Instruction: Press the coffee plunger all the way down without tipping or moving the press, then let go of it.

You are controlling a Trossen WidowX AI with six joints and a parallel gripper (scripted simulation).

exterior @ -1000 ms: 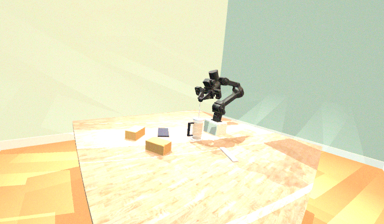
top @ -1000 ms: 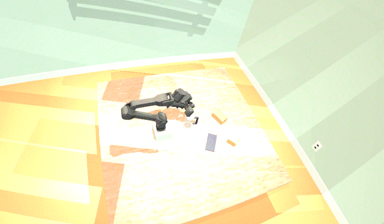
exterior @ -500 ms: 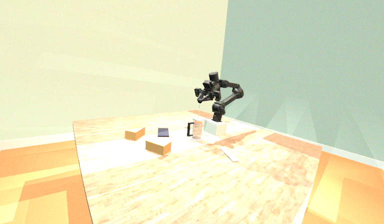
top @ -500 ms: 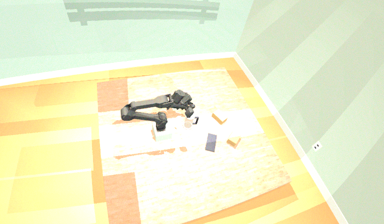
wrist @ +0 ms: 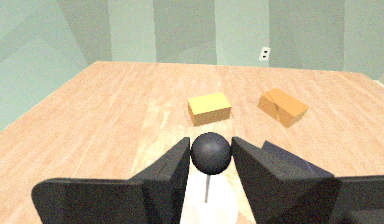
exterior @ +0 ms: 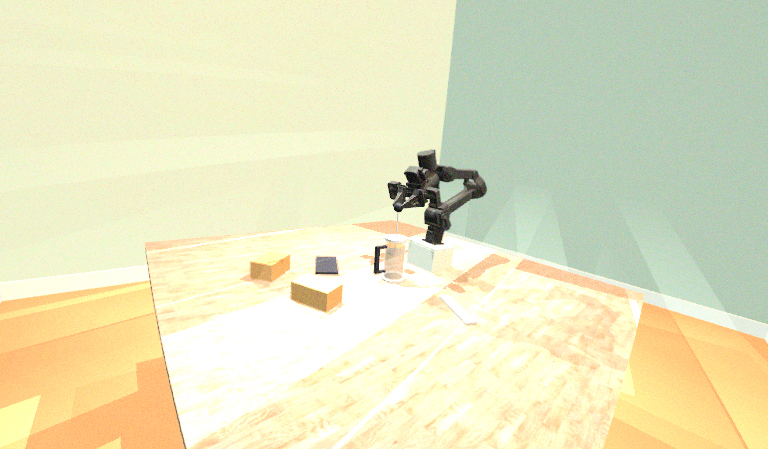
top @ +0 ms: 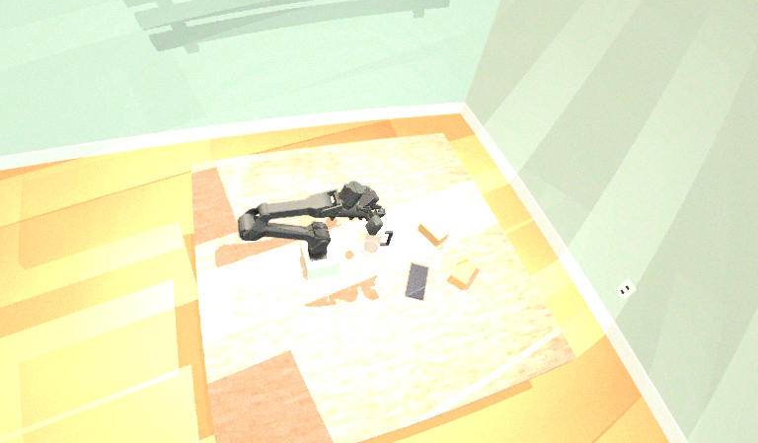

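My gripper tip is now 120 mm above the coffee press.
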